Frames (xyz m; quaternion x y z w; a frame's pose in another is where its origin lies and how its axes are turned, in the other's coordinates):
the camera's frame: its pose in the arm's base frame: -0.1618 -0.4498 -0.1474 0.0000 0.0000 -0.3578 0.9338
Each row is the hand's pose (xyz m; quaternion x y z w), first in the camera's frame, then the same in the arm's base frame.
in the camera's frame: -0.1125 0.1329 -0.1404 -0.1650 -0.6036 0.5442 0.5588
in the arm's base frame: -0.1567 -0.2758 -0.2878 -0.3701 -0.5046 0.3082 0.7165
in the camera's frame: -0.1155 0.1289 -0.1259 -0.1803 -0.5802 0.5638 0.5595
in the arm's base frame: -0.1616 -0.2767 -0.2733 -0.3759 -0.4773 0.3263 0.7242
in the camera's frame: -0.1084 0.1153 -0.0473 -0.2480 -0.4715 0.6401 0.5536
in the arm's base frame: -0.1654 -0.2916 -0.1947 -0.4003 -0.3515 0.3996 0.7460
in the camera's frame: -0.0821 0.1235 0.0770 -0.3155 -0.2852 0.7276 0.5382
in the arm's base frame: -0.1404 -0.3031 -0.0704 -0.3967 -0.1534 0.4869 0.7629
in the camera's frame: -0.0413 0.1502 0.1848 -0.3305 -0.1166 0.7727 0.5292
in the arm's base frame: -0.0922 -0.3105 0.0374 -0.3503 0.0094 0.5322 0.7707
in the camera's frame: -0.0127 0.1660 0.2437 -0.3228 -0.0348 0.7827 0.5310
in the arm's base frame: -0.0603 -0.3178 0.0963 -0.3139 0.0830 0.5409 0.7759
